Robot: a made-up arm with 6 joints.
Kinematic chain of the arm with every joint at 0, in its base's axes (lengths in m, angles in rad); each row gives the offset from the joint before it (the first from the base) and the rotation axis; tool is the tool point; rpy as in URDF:
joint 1: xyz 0 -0.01 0.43 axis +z
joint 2: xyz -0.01 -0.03 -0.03 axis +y
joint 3: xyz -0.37 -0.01 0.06 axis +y
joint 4: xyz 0.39 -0.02 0.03 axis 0.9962 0 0.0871
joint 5: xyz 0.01 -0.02 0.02 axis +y
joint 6: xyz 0.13 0.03 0.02 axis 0.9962 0 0.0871
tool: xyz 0 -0.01 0.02 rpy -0.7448 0.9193 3.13
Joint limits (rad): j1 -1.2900..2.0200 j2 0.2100..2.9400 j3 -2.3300..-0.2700 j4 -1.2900..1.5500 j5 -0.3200..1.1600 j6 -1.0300..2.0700
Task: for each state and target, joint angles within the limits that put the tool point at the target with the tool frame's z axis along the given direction. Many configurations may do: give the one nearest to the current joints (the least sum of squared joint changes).
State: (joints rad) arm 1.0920 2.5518 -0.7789 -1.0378 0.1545 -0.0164
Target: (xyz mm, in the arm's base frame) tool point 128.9 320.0 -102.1 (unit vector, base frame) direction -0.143 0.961 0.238
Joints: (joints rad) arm 1.3918 2.8915 -1.2287 -0.9833 0.4479 -0.1457
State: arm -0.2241 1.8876 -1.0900 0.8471 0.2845 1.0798
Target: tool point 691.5 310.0 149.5 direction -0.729 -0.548 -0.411
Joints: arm 0.5785 2.7256 -1.8562 0.6928 -0.3200 1.3289
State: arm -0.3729 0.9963 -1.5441 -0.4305 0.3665 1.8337
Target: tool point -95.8 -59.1 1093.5 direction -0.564 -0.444 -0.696
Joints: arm -0.4686 0.4919 -1.5385 -0.6212 0.3902 1.5380
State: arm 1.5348 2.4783 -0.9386 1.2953 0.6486 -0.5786
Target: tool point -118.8 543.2 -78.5 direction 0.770 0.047 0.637
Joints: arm 2.0105 2.9392 -1.5854 1.2709 -0.1955 -0.5803
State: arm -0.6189 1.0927 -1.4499 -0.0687 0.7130 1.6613
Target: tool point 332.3 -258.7 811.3 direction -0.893 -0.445 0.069
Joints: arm -0.4774 1.1865 -1.3470 0.0511 0.8637 0.9497
